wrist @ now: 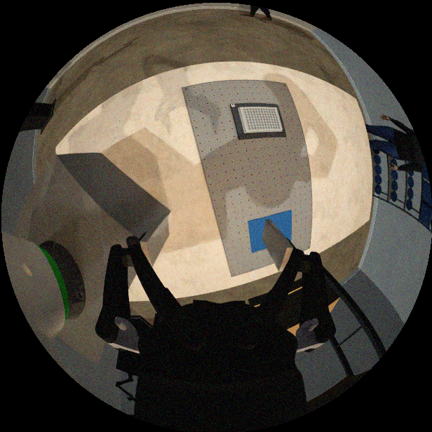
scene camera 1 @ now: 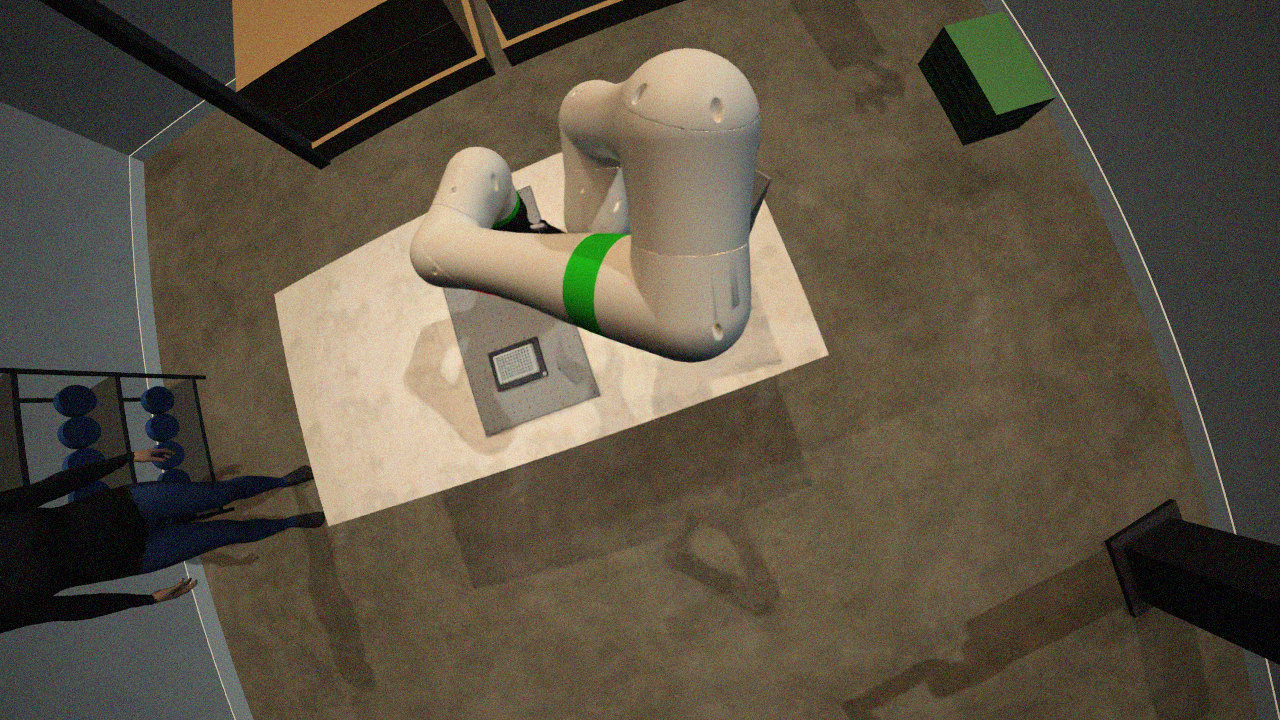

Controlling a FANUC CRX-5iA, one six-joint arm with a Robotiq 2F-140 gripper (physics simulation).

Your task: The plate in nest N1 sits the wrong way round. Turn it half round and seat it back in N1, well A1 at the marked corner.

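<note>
A white well plate sits in a dark rectangular nest on the grey perforated board. A small white mark shows at one nest corner. The well lettering is too small to read, so I cannot tell where A1 is. My gripper is open with its fingers wide apart and nothing between them. It is well away from the plate, toward the opposite end of the board. In the scene view the arm hides its fingertips.
A blue patch and an upright grey block are near the board's other end, close to the right finger in the wrist view. A large grey box stands on the pale table. A person is beside the table.
</note>
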